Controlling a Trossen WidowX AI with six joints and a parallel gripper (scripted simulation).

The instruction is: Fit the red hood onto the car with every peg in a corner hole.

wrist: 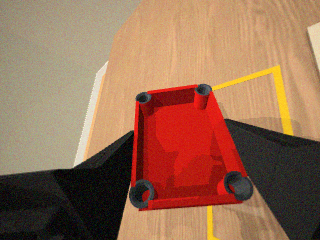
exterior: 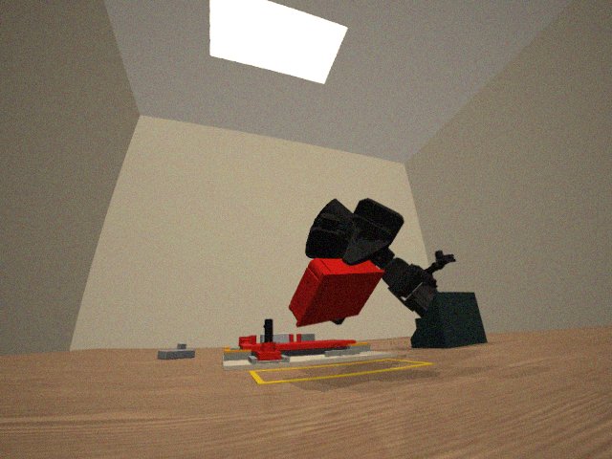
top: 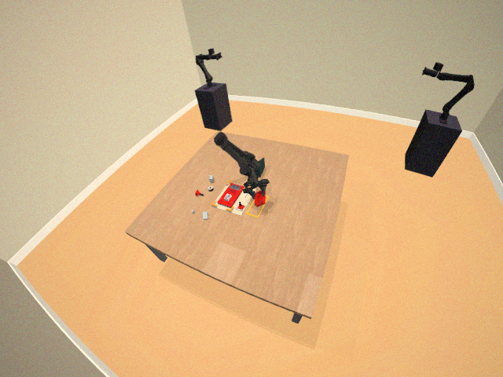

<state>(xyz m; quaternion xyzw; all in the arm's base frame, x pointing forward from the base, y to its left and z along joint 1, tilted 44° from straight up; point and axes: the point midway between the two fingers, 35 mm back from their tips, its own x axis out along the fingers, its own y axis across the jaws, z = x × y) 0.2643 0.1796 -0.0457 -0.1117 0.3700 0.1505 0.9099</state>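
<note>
Now: gripper tip 1 cm past the red hood. Round my gripper tip: white wheel: 1 cm ahead, 41 cm to the right, 8 cm below.
</note>
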